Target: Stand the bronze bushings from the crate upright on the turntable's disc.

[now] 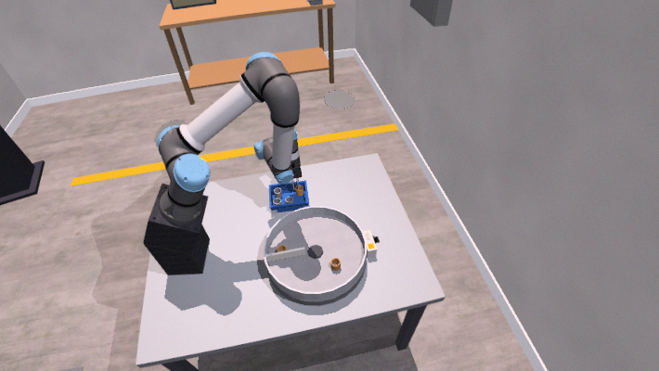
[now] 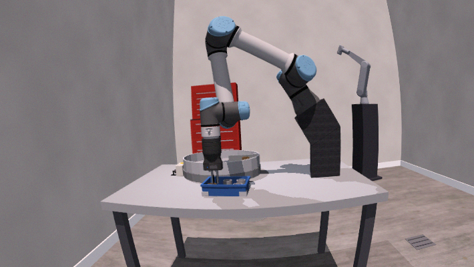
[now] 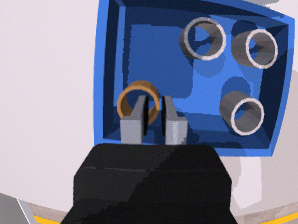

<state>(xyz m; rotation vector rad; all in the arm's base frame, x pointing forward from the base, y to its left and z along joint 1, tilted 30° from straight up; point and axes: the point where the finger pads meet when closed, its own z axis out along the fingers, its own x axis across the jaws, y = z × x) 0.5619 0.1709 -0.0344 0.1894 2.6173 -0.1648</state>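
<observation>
My gripper is now 50 mm past the blue crate, 20 mm to the left of it and 40 mm above it. From my hand the other things lie so: turntable disc 50 mm behind, 380 mm to the right, 10 mm below.
</observation>
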